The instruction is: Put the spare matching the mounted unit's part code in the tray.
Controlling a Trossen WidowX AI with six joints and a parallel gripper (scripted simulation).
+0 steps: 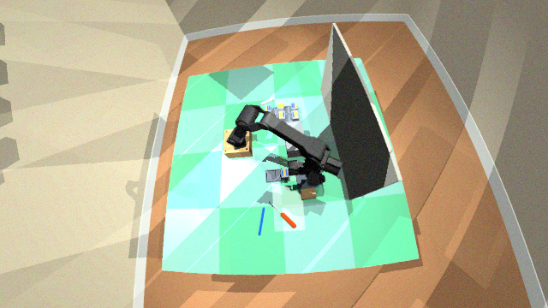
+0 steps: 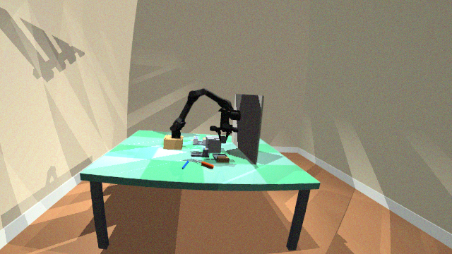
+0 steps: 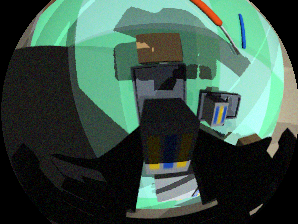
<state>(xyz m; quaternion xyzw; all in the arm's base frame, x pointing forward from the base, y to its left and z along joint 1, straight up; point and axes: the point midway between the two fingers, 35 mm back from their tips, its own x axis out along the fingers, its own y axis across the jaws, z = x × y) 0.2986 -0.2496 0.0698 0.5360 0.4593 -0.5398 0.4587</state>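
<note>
Right now my gripper tip is 10 mm past the tray, 10 mm to the right of it and 110 mm above it. Also, from my gripper tip: orange block (20 mm behind, 90 mm to the right, 100 mm below); dark spare (20 mm above); grey mounted unit (10 mm behind, 210 mm to the left, 60 mm below).
</note>
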